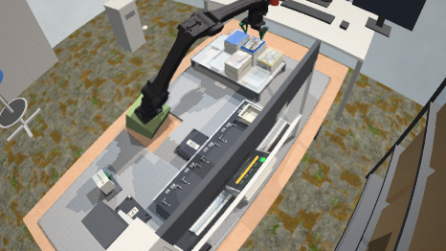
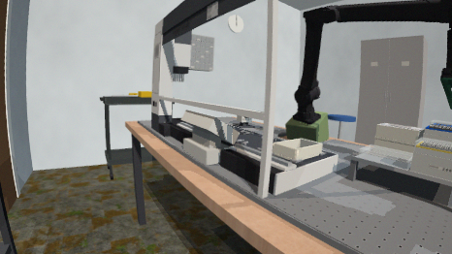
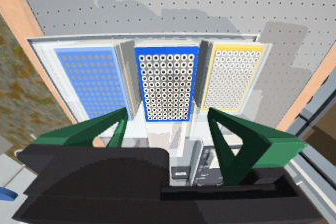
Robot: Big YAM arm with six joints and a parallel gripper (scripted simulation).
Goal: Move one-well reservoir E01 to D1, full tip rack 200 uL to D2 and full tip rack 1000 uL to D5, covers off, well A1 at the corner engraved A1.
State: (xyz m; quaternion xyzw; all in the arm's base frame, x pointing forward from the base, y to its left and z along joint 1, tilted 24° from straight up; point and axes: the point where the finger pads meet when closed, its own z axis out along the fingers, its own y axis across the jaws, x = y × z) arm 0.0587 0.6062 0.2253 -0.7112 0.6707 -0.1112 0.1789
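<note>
The blue tip rack lies 1 cm ahead of my hand, 1 cm to the right of it and 9 cm below it. From my hand the other things lie so: yellow tip rack 11 cm ahead, 11 cm below; then white sealed block 1 cm ahead, 13 cm to the right, 9 cm below; then grey shelf 5 cm behind, 7 cm to the right, 16 cm below.
</note>
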